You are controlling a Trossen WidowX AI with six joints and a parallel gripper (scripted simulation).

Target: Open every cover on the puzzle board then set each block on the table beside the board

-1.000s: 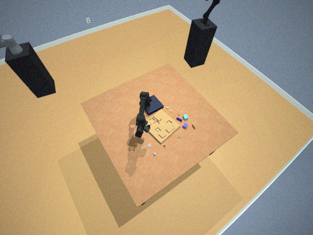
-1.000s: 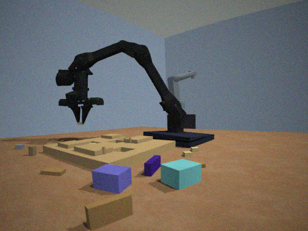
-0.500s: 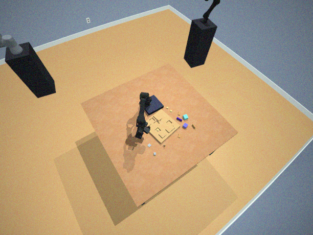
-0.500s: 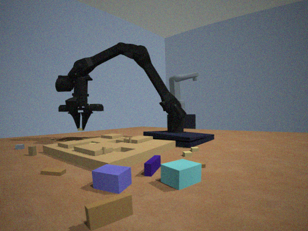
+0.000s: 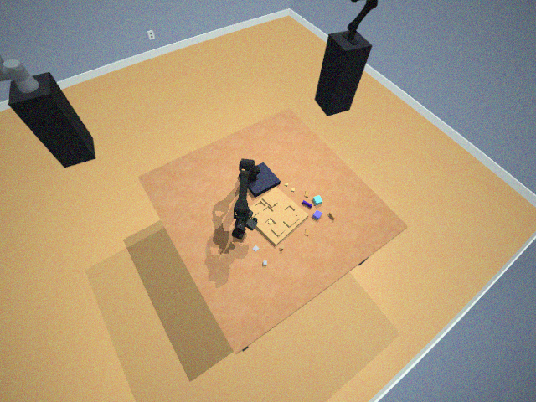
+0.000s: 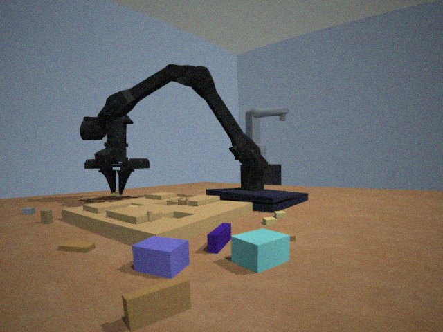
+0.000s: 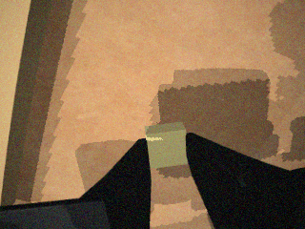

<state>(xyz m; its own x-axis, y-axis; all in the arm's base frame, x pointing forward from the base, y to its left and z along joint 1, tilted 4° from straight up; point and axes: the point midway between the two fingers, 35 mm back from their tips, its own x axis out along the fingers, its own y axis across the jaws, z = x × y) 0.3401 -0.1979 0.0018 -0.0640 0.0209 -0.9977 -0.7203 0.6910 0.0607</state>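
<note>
The tan puzzle board is 20 mm behind my gripper tip, 210 mm to the left of it and 10 mm below it. Round my gripper tip: small grey block 240 mm ahead, 40 mm to the left, 20 mm below; then dark purple block 20 mm behind, 450 mm to the left, 20 mm below; then cyan block 20 mm behind, 530 mm to the left, 10 mm below.
</note>
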